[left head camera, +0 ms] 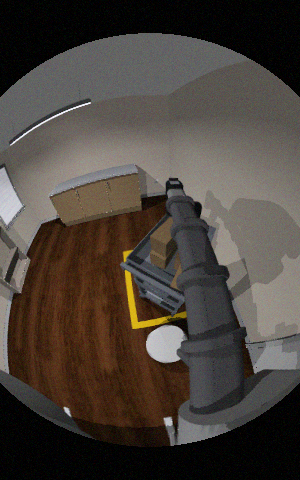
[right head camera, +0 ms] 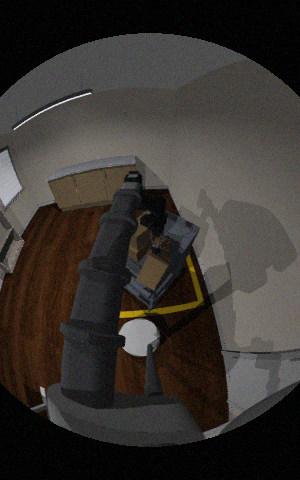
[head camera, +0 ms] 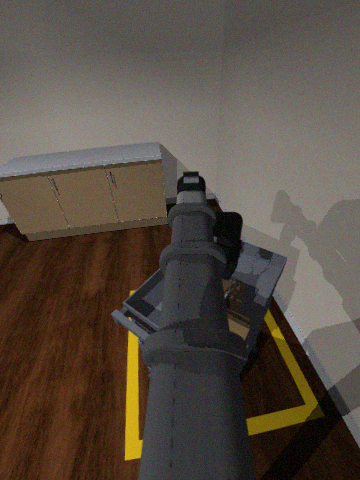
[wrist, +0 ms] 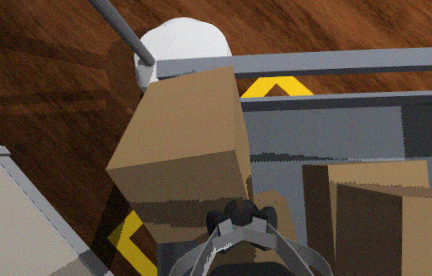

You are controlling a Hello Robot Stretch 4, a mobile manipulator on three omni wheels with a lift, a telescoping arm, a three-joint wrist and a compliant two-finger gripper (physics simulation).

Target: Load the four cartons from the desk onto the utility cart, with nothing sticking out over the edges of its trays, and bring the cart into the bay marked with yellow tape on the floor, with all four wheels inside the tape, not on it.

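Pixels of known places: gripper, fingertip midpoint: (right head camera: pixel 154 251) (wrist: pixel 241 216); robot's base, link origin: (left head camera: pixel 166 342) (right head camera: pixel 139 336).
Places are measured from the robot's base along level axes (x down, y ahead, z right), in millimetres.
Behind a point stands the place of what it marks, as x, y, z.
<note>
The grey cart (head camera: pixel 276 267) @[-766, 827, 411] (left head camera: pixel 150 280) @[-836, 410, -110] (right head camera: pixel 189 232) @[-766, 820, 376] (wrist: pixel 320 61) @[-836, 412, -113] stands at an angle over the yellow tape (head camera: pixel 131 390) @[27, 510, -402] (left head camera: pixel 131 300) @[28, 530, -392] (right head camera: pixel 195 285) @[27, 646, 662]. Its wheels cannot be made out. A carton (right head camera: pixel 154 271) @[-936, 379, 93] (wrist: pixel 182 120) @[-944, 393, 79] stands skewed at the tray's end and hides the rim there; in the wrist view it reaches left of the tray corner. Two other cartons, an upper one (left head camera: pixel 164 235) @[-1002, 603, -17] and a lower one (left head camera: pixel 159 258) @[-871, 538, -50], show at the tray's left side. Another carton (wrist: pixel 275 202) @[-884, 517, 52] shows partly behind the fingers. My gripper (wrist: pixel 241 216) @[-937, 498, 87] is shut, fingertips together, close to the skewed carton's face.
A white disc (left head camera: pixel 166 343) @[-187, 5, -6] (right head camera: pixel 140 337) @[-187, 0, 15] (wrist: pixel 185 42) @[-187, -55, -61] with a dark pole lies near the cart's end. A wall (head camera: pixel 310 150) @[-1165, 1361, 692] runs close along the cart's right side. A low cabinet (head camera: pixel 85 195) @[-527, 2184, -1173] (left head camera: pixel 97 197) @[-493, 2197, -1096] (right head camera: pixel 90 185) @[-509, 2185, -1160] stands at the back. My arm hides part of the cart.
</note>
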